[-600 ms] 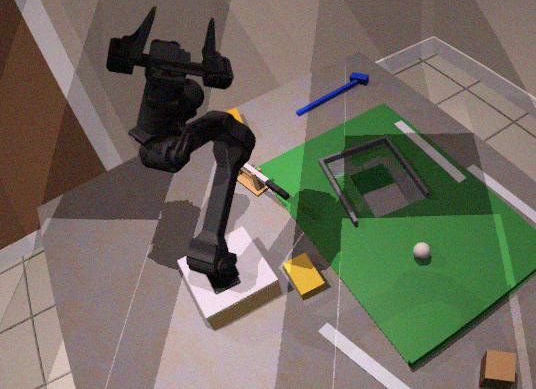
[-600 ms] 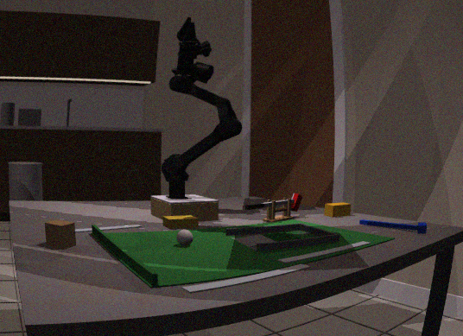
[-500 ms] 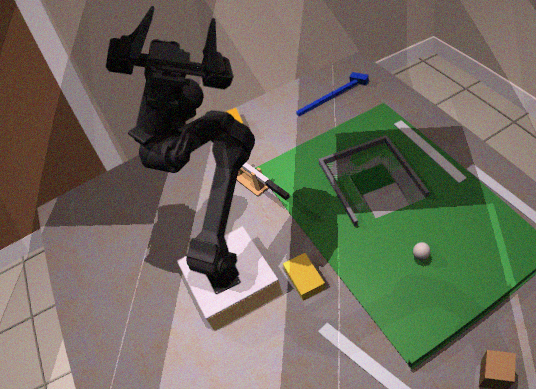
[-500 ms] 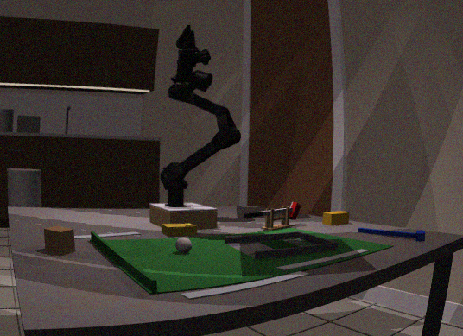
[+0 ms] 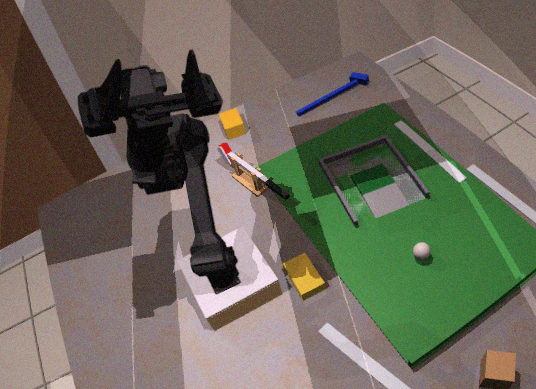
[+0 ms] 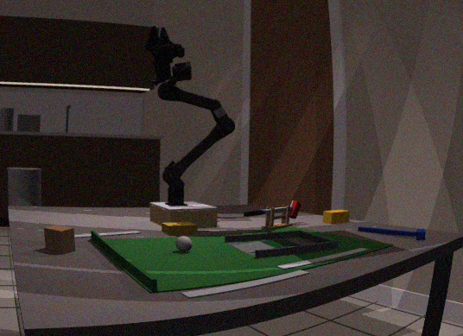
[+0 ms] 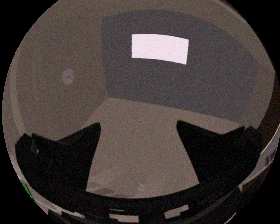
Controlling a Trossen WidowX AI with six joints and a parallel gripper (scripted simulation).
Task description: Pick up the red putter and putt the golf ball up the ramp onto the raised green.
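Now: the red putter 15 cm ahead of my gripper tip, 41 cm to the left of it and 65 cm below it. The rest, counted from my gripper tip: green mat (44 cm ahead, 11 cm to the left, 70 cm below); golf ball (40 cm ahead, 4 cm to the right, 68 cm below); wooden stand (15 cm ahead, 42 cm to the left, 67 cm below).
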